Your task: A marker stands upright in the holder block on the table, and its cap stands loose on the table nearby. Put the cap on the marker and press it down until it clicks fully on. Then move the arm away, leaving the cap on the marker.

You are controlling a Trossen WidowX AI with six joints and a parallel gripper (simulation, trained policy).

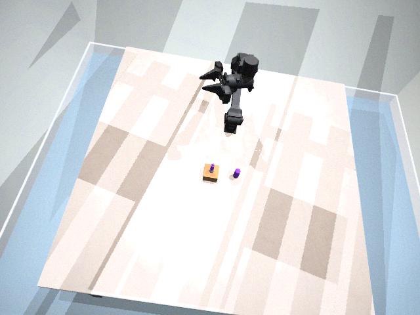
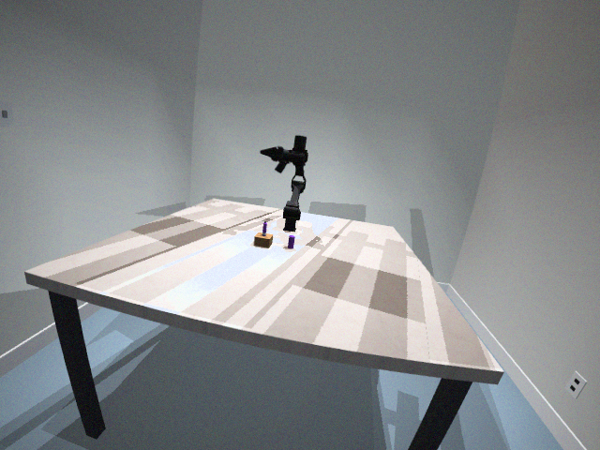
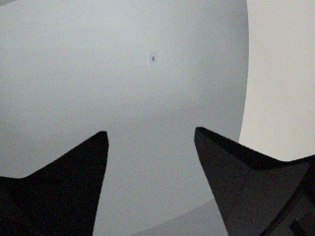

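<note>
My gripper tip is 180 mm short of the purple cap, 220 mm to the right of it and 360 mm above it. Round my gripper tip: holder block (190 mm ahead, 100 mm to the left, 360 mm below).
</note>
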